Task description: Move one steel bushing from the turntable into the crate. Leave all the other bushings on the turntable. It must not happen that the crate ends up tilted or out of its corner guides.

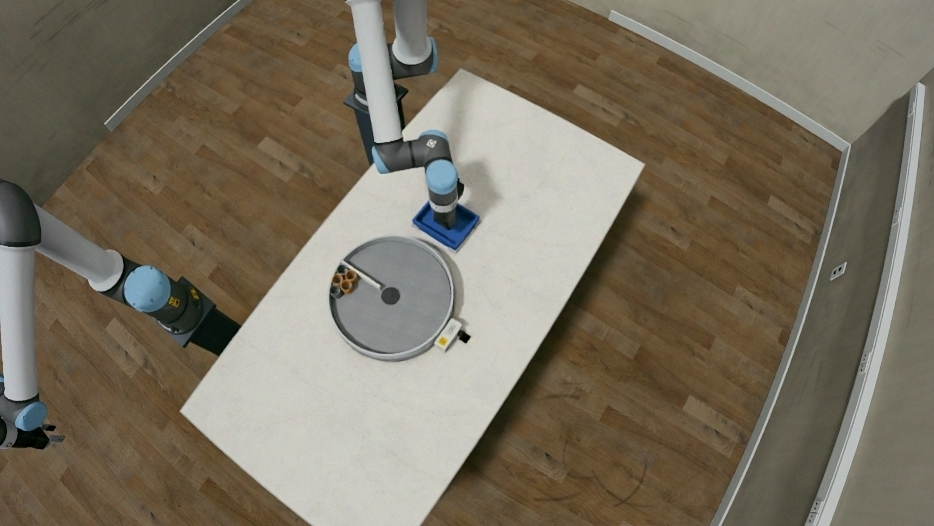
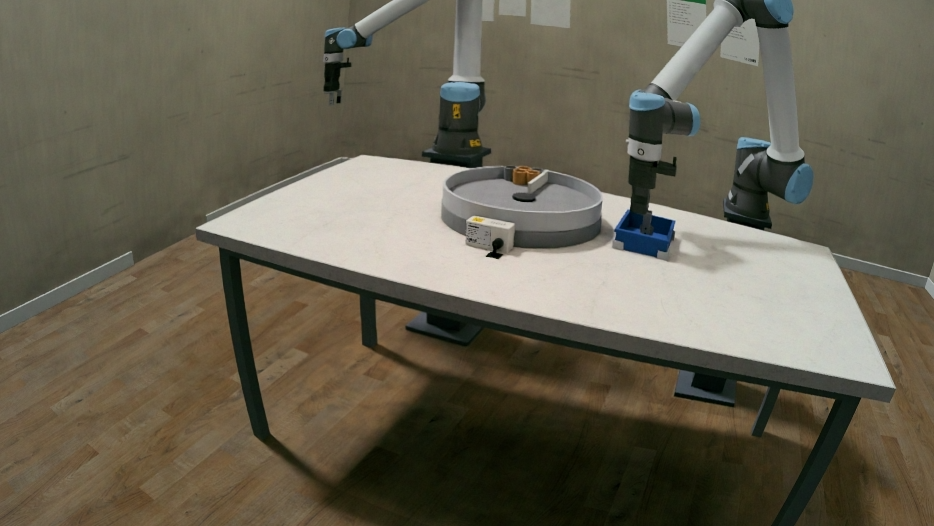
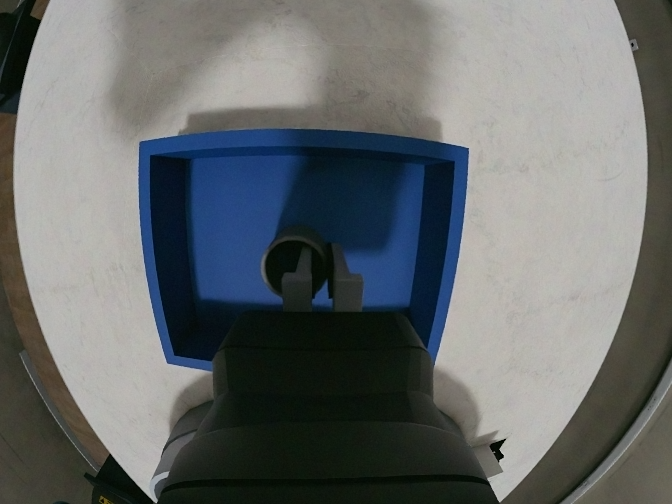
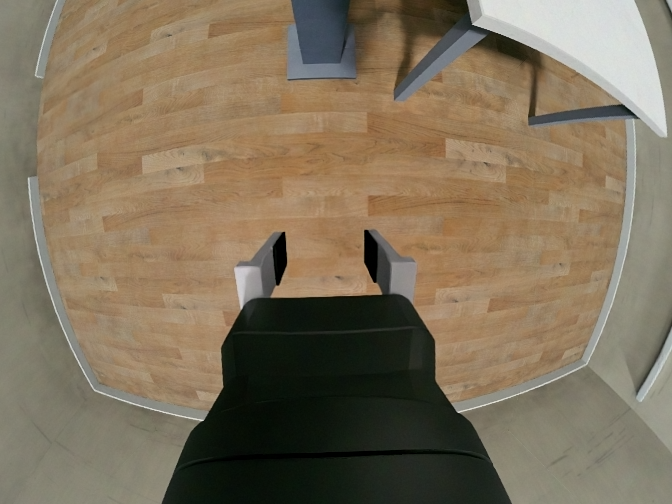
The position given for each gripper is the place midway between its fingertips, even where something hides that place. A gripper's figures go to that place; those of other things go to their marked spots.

The left gripper [image 2: 645, 235] is 154 cm from the lens. A blue crate [image 2: 634, 242]: 147 cm from the lens. A turntable [image 2: 497, 192] is 164 cm from the lens. The marked spots on the blue crate and the turntable are 41 cm apart.
